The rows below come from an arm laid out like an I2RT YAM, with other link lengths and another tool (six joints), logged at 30 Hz.
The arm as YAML. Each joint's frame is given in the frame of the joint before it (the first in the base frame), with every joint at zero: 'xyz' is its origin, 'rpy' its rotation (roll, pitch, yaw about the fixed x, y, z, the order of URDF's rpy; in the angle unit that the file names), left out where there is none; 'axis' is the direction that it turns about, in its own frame. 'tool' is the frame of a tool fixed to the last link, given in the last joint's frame.
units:
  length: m
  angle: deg
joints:
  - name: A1
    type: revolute
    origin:
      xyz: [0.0, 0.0, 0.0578]
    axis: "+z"
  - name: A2
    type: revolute
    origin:
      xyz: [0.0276, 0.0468, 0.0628]
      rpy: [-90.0, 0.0, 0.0]
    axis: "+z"
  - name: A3
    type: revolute
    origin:
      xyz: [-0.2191, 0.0, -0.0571]
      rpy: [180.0, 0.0, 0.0]
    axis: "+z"
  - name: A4
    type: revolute
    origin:
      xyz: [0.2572, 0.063, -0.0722]
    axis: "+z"
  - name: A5
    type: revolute
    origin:
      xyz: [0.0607, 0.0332, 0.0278]
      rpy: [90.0, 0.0, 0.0]
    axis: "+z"
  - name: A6
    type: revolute
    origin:
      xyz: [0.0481, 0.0, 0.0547]
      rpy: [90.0, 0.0, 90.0]
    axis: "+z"
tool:
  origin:
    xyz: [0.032, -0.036, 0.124]
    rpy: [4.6, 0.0, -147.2]
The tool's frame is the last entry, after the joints.
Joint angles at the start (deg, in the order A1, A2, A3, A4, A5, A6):
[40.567, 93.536, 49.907, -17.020, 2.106, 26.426]
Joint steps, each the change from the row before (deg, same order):
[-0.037, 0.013, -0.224, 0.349, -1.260, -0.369]
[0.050, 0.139, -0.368, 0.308, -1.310, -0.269]
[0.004, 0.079, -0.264, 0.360, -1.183, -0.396]
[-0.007, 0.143, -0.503, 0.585, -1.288, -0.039]
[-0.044, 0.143, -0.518, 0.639, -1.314, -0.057]
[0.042, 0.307, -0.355, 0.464, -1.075, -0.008]
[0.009, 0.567, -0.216, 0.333, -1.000, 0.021]
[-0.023, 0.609, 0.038, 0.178, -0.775, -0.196]
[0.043, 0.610, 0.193, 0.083, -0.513, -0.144]
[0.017, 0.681, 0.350, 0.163, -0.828, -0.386]
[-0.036, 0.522, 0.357, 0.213, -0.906, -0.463]
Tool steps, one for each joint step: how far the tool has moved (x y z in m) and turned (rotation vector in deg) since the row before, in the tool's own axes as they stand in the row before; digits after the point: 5 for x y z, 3 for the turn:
[0.00174, -0.00312, 0.00179, 1.008, 0.705, -0.392]
[0.00041, -0.00467, 0.00281, 1.244, 0.496, -0.354]
[0.00130, -0.00340, 0.00212, 1.000, 0.601, -0.449]
[-0.00001, -0.00424, 0.00306, 1.123, 0.621, -0.081]
[-0.00003, -0.00402, 0.00306, 1.108, 0.662, -0.071]
[-0.00037, -0.00395, 0.00322, 1.036, 0.405, -0.061]
[-0.00130, -0.00380, 0.00391, 1.090, 0.154, 0.047]
[-0.00055, -0.00241, 0.00325, 0.854, 0.065, -0.136]
[-0.00004, -0.00171, 0.00272, 0.630, -0.012, -0.138]
[0.00163, -0.00163, 0.00292, 0.796, 0.275, -0.401]
[0.00260, -0.00105, 0.00221, 0.719, 0.489, -0.480]

